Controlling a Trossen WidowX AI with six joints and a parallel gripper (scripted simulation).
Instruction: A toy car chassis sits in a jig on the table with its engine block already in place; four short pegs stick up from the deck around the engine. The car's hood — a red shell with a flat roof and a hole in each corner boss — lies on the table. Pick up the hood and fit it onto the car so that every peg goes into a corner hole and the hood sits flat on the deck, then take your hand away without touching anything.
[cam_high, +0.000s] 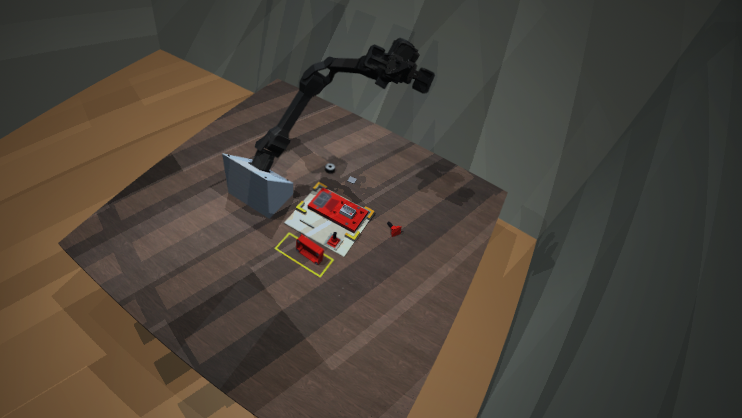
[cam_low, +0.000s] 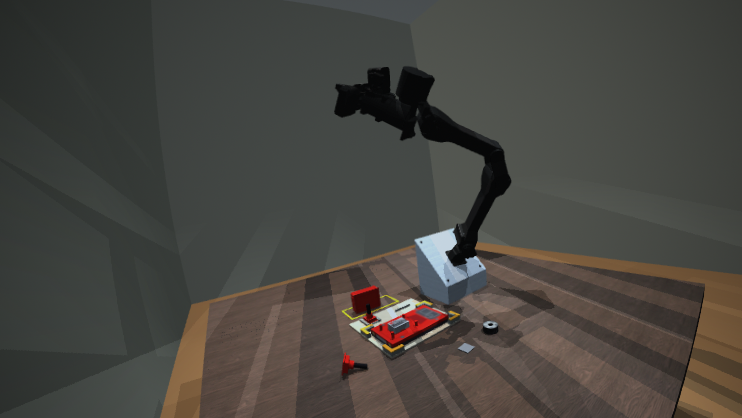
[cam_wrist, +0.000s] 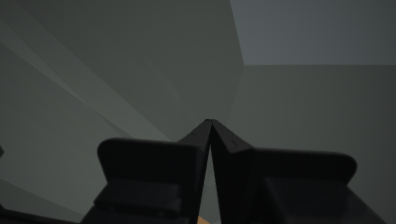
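My gripper tip is 64 cm above the red hood, 22 cm to the left of it and 8 cm past it. Also, from my gripper tip: black ring: 66 cm below, 28 cm behind, 15 cm to the left; grey engine block: 65 cm below, 8 cm behind.
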